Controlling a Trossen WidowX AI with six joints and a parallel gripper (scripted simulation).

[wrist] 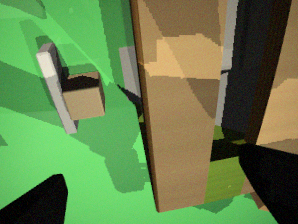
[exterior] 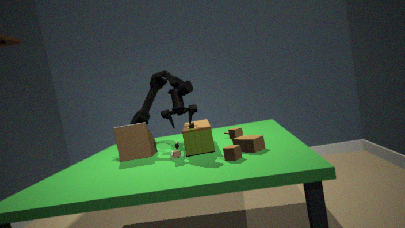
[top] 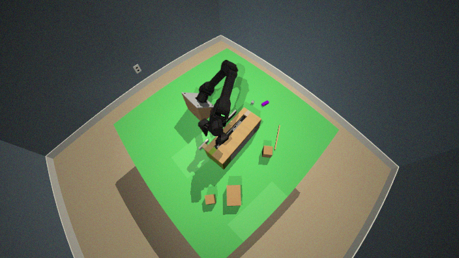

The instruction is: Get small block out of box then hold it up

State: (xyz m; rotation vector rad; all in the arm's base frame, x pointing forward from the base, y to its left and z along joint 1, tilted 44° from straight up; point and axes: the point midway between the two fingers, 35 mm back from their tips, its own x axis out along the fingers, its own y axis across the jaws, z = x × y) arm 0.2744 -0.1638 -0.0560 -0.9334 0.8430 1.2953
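My gripper tip is now 130 mm above the block, 50 mm past it and 30 mm to the left of it. From my gripper tip the other things lie so: box 130 mm to the left, 80 mm below, 30 mm ahead; grey piece 460 mm to the left, 140 mm below, 40 mm behind; thin wooden rod 350 mm to the left, 270 mm ahead, 140 mm below.
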